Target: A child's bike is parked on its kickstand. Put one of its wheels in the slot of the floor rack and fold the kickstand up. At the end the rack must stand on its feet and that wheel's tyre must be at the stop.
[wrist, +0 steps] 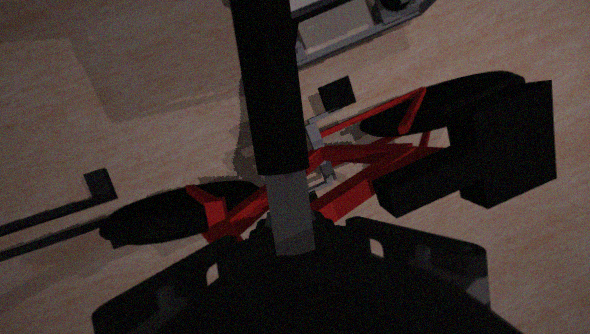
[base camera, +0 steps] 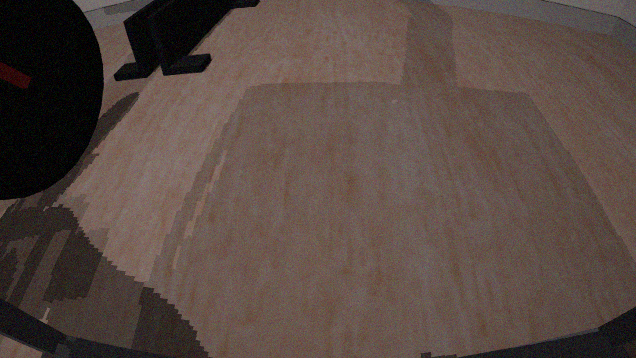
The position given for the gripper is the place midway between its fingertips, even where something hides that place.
In view: the gripper [wrist: 290, 221], a grey handlebar [wrist: 265, 43] and a black wheel [wrist: 442, 98].
